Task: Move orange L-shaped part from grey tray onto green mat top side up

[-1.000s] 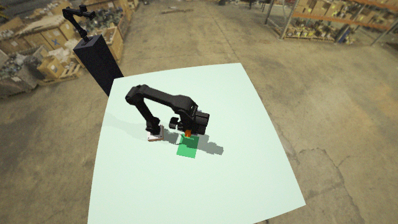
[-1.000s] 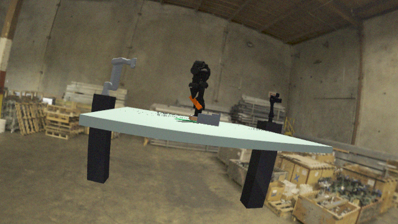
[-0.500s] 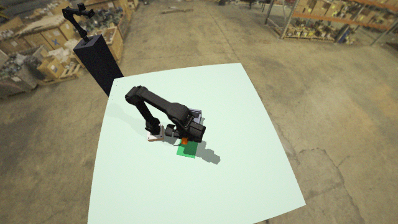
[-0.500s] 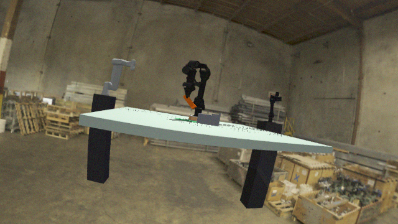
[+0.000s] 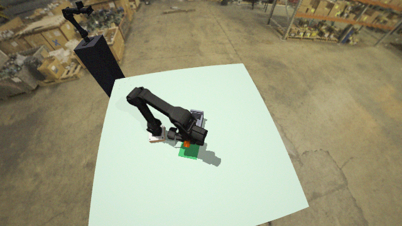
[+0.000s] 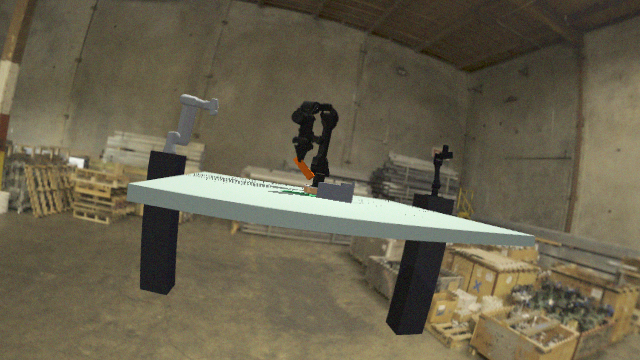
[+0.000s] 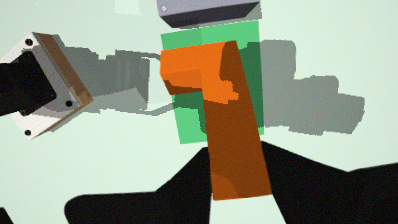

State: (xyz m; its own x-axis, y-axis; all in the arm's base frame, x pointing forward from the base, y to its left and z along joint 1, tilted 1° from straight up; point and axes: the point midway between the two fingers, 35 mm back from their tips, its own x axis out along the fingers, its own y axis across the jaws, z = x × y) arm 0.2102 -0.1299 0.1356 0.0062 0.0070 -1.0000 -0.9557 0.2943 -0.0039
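Right now my gripper tip is 150 mm above the green mat and 20 mm to the right of it. Round my gripper tip: orange L-shaped part (30 mm to the left, 30 mm below, 10 mm behind).
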